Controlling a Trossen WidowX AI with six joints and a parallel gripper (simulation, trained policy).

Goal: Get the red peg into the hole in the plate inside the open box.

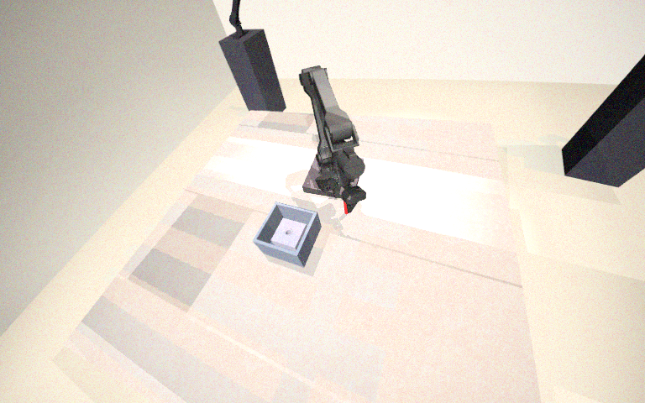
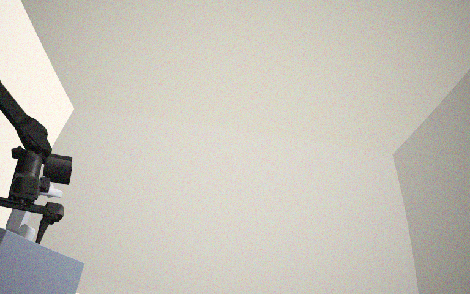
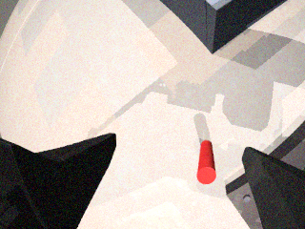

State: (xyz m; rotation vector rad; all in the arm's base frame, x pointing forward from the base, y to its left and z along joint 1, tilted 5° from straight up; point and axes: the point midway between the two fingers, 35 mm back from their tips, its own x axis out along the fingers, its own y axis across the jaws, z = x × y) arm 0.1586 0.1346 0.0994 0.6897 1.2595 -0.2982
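Right now the red peg is 50 mm below my gripper tip and 30 mm behind it. The rest, counted from my gripper tip: grey-blue box 150 mm ahead, 130 mm to the right, 60 mm below.
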